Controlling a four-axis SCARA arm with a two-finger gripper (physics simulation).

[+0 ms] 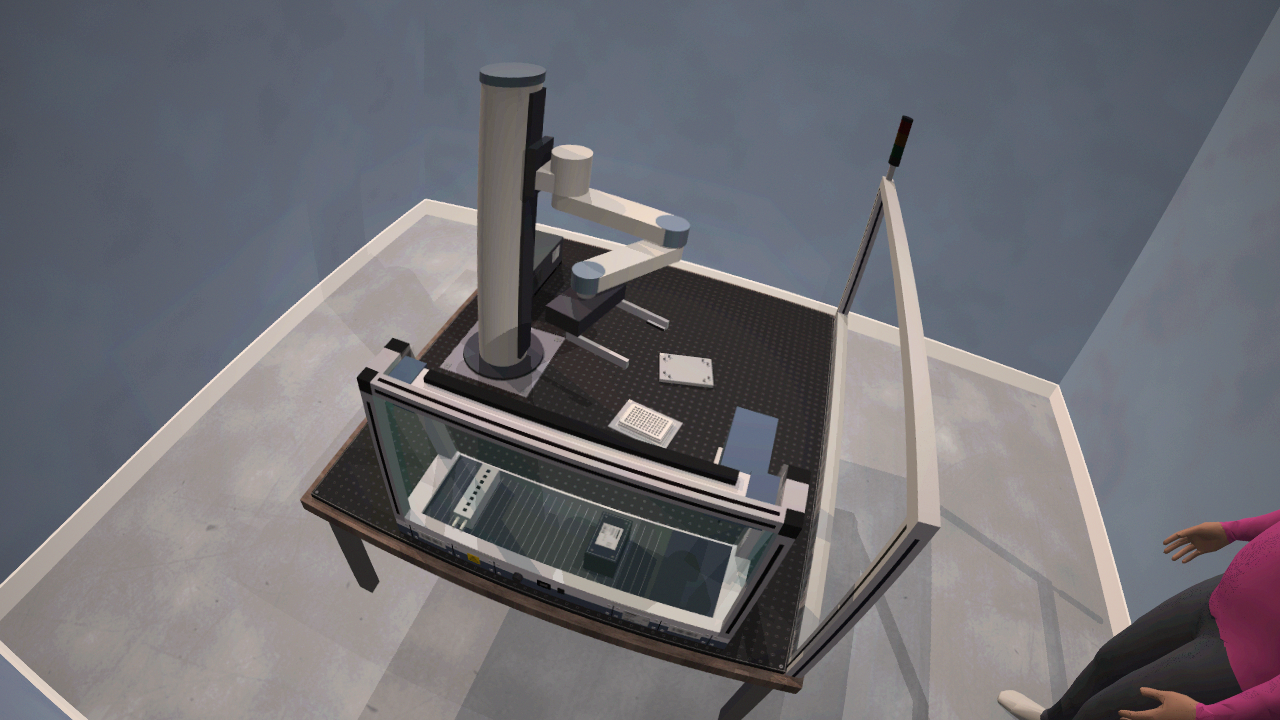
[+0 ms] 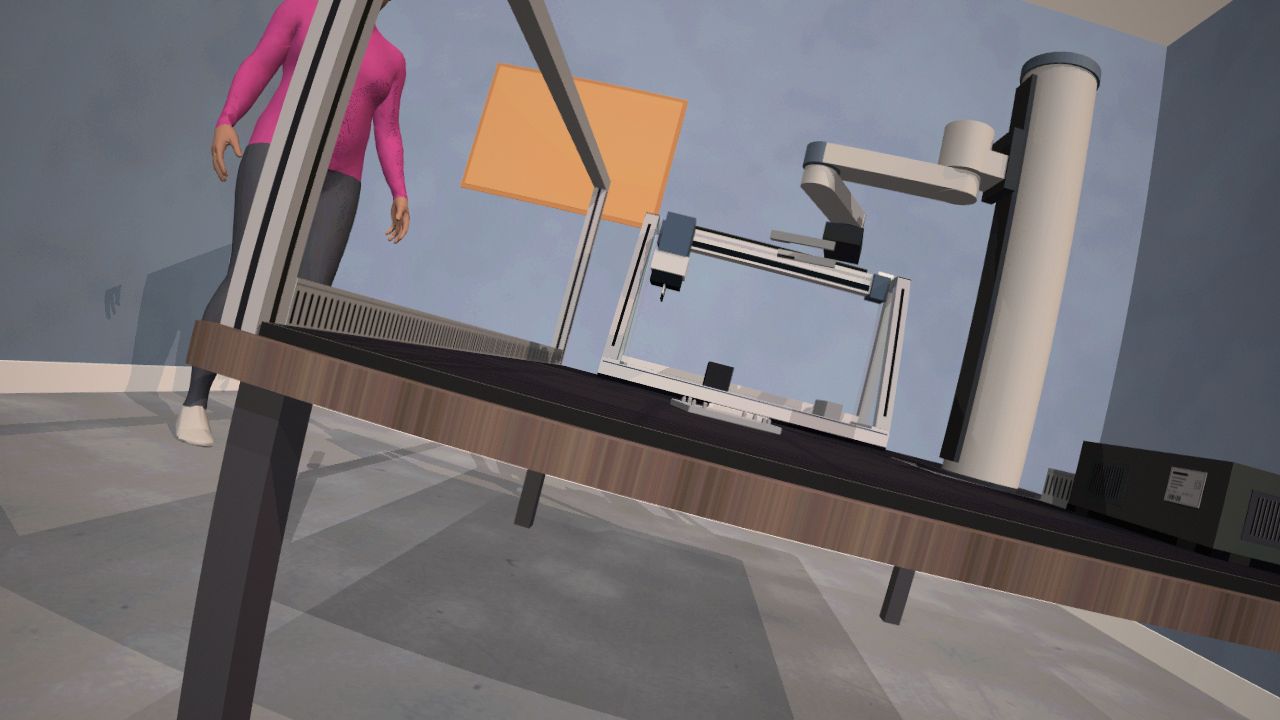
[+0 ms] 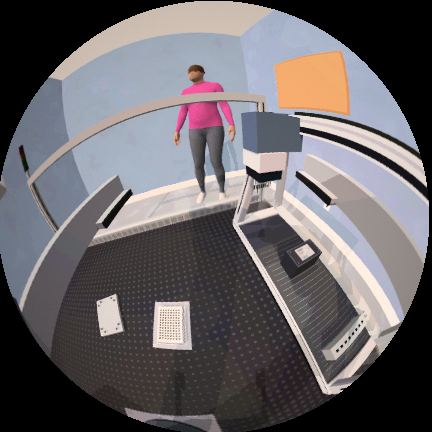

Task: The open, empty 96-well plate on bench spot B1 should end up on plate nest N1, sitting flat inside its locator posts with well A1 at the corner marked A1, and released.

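Frame: origin at the arm's base, x ahead, y left, z up, level; centimetres.
Seen in the pictures: gripper, fingertip midpoint: (image 1: pixel 648 344) (image 2: pixel 774 243) (image 3: pixel 211 167); arm's base at its link origin: (image 1: pixel 503 355).
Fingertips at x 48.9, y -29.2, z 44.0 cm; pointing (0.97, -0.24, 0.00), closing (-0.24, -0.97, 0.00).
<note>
Offsets run from my fingertips to a thing's top centre. "*": to the spot under its first point.
The white 96-well plate {dy +18.5, dx +0.1, dz -41.1 cm} (image 1: pixel 646 420) (image 3: pixel 170 324) lies flat on a light grey rectangle, bench spot B1 (image 1: pixel 674 430) (image 3: pixel 187 343). Its wells face up. Plate nest N1 {dy +45.1, dx +5.0, dz -40.5 cm} (image 1: pixel 685 369) (image 3: pixel 109 316) (image 2: pixel 725 417) is a white slab with small locator posts at its corners, and its top is bare. It lies beside B1, farther from the framed machine. The A1 mark is too small to read. My gripper (image 1: pixel 646 343) (image 2: pixel 776 244) (image 3: pixel 211 167) is open and empty, high above the bench, with its two long fingers wide apart. The plate and nest are ahead of and below the fingers.
A framed gantry machine (image 1: pixel 572 447) stands along one bench side, with a blue-and-white head {* dy -22.0, dx +20.9, dz +0.8 cm} (image 3: pixel 271 131) and a dark box {* dy -25.7, dx +2.8, dz -30.7 cm} (image 3: pixel 301 257) on its deck. The arm's column (image 1: pixel 505 223) stands behind the gripper. A tall frame (image 1: pixel 914 358) edges the bench; a person (image 3: pixel 205 112) stands beyond it.
</note>
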